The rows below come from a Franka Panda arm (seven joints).
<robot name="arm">
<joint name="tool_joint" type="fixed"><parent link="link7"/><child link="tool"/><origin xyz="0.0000 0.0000 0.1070"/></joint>
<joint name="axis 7" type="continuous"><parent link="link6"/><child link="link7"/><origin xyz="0.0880 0.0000 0.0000" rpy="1.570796 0.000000 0.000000"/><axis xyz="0 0 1"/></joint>
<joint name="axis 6" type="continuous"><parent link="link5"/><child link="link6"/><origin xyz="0.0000 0.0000 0.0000" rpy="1.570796 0.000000 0.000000"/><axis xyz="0 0 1"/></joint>
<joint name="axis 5" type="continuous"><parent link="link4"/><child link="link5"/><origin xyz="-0.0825 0.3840 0.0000" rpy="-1.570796 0.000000 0.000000"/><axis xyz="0 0 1"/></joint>
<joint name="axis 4" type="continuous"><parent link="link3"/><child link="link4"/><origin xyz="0.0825 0.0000 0.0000" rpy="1.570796 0.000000 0.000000"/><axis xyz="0 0 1"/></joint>
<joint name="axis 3" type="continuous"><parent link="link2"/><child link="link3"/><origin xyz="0.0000 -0.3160 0.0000" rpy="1.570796 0.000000 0.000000"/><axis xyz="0 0 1"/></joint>
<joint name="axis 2" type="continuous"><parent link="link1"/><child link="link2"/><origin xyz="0.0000 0.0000 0.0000" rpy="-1.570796 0.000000 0.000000"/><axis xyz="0 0 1"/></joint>
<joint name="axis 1" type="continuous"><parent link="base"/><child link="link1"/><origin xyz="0.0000 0.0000 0.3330"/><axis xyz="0 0 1"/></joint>
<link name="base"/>
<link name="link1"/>
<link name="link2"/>
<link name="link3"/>
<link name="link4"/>
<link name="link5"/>
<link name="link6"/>
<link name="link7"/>
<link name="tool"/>
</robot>
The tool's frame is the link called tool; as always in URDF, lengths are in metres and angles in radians. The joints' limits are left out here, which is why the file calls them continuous.
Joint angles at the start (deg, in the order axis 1, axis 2, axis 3, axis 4, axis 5, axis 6, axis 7):
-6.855 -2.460 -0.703 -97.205 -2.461 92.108 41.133
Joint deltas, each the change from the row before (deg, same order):
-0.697 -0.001 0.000 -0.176 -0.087 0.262 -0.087
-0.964 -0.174 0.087 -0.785 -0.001 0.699 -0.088
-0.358 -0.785 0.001 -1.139 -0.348 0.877 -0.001
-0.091 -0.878 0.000 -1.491 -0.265 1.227 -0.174
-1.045 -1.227 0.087 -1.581 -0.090 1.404 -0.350
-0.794 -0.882 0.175 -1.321 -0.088 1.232 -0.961
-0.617 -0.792 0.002 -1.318 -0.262 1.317 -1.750
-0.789 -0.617 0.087 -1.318 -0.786 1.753 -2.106
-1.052 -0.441 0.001 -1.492 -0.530 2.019 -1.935
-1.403 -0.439 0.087 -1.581 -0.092 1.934 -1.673
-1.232 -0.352 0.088 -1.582 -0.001 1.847 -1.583
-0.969 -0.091 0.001 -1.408 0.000 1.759 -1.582
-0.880 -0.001 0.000 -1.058 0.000 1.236 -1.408
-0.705 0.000 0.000 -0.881 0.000 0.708 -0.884
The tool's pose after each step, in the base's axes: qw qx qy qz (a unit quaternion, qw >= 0); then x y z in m. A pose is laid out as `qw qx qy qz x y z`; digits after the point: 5 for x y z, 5 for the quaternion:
0.02731 0.90902 -0.41558 -0.01515 0.53539 -0.08245 0.59080
0.02698 0.90626 -0.42161 -0.01464 0.53378 -0.09053 0.58698
0.02852 0.90517 -0.42398 -0.00954 0.53005 -0.09391 0.58626
0.02916 0.90577 -0.42274 -0.00386 0.52658 -0.09458 0.58394
0.02742 0.90378 -0.42710 0.00484 0.52032 -0.10255 0.58430
0.02657 0.90523 -0.42393 0.01136 0.51602 -0.10751 0.58329
0.02735 0.90961 -0.41416 0.01802 0.51211 -0.11278 0.58157
0.03253 0.91501 -0.40117 0.02768 0.50928 -0.11973 0.57896
0.03603 0.91848 -0.39219 0.03588 0.50653 -0.12944 0.57368
0.03656 0.91997 -0.38803 0.04185 0.50269 -0.14061 0.56744
0.03671 0.92170 -0.38338 0.04628 0.49912 -0.15004 0.56023
0.03703 0.92403 -0.37732 0.04925 0.49677 -0.15821 0.55198
0.03763 0.92601 -0.37226 0.05003 0.49444 -0.16563 0.54503
0.03825 0.92688 -0.37031 0.04799 0.49186 -0.17140 0.53870

